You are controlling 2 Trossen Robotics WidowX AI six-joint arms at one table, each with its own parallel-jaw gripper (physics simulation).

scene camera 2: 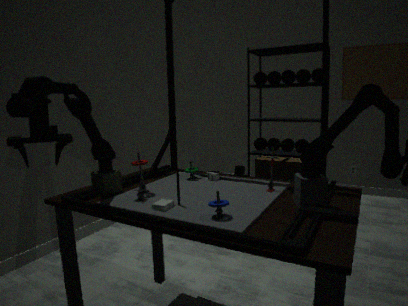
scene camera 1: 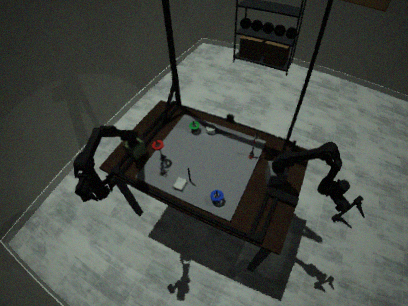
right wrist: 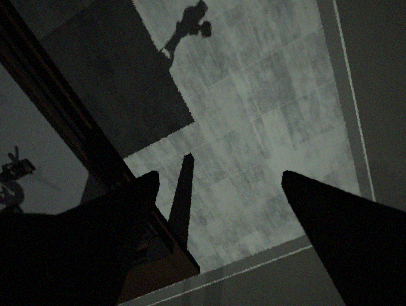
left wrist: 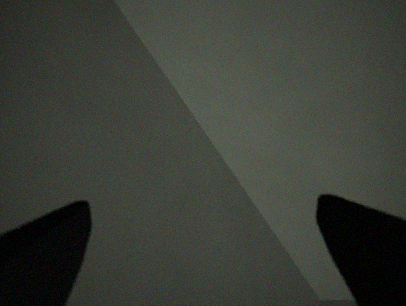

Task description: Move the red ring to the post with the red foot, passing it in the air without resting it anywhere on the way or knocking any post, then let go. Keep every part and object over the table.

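Frame: origin at the left arm's base, x back, y right, z up, level; metres.
Where they show: left gripper, between the fingertips: [scene camera 1: 357, 222] [left wrist: 205, 210]; right gripper, between the fingertips: [scene camera 2: 42, 166] [right wrist: 220, 177]; left arm's base, origin of its link: [scene camera 2: 310, 175] [scene camera 1: 278, 168]; right arm's base, origin of its link: [scene camera 2: 105, 171] [scene camera 1: 133, 143].
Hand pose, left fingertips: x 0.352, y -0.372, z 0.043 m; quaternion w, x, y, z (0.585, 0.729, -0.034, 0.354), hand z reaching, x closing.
Things, the pixels of their centre, and the offset from my left fingertips. "spot": a spot on its surface instead. Level surfaces: height alone.
- red ring, middle of its body: [scene camera 2: 139, 162] [scene camera 1: 157, 145] dx -1.043, dy +0.523, dz -0.013 m
- grey mat, height of its surface: dz -0.149 m
- post with the red foot, a spot on its surface: [scene camera 2: 270, 190] [scene camera 1: 251, 157] spot: dx -0.477, dy +0.521, dz -0.143 m
- blue ring, middle of its body: [scene camera 2: 218, 203] [scene camera 1: 216, 195] dx -0.700, dy +0.238, dz -0.103 m
- green ring, middle of its body: [scene camera 2: 191, 169] [scene camera 1: 194, 125] dx -0.841, dy +0.770, dz -0.103 m
- white round object, middle of its body: [scene camera 2: 213, 175] [scene camera 1: 210, 129] dx -0.730, dy +0.760, dz -0.132 m
- white block, middle of its body: [scene camera 2: 163, 204] [scene camera 1: 180, 184] dx -0.909, dy +0.332, dz -0.139 m
- thin dark rod, middle of its body: [scene camera 2: 178, 187] [scene camera 1: 189, 174] dx -0.854, dy +0.359, dz -0.079 m
The red ring [scene camera 1: 161, 146] [scene camera 2: 145, 162] sits level, high on a tall post at the left of the grey mat [scene camera 1: 225, 165] [scene camera 2: 240, 200]. The post with the red foot [scene camera 1: 251, 157] [scene camera 2: 270, 190] stands upright at the right back of the mat, with no ring on it. My left gripper [scene camera 1: 357, 221] [left wrist: 205, 210] is open and empty, out past the table's right side. My right gripper [scene camera 2: 42, 165] [right wrist: 220, 177] is open and empty, raised beyond the table's left side; its fingers are not clear in scene camera 1.
A blue ring [scene camera 1: 212, 197] [scene camera 2: 213, 204] on a post stands front right. A green ring [scene camera 1: 198, 126] [scene camera 2: 187, 170] on a post stands at the back, beside a white round object [scene camera 1: 210, 130] [scene camera 2: 213, 176]. A white block [scene camera 1: 180, 183] [scene camera 2: 163, 204] and thin dark rod [scene camera 1: 189, 175] [scene camera 2: 178, 185] are near the front.
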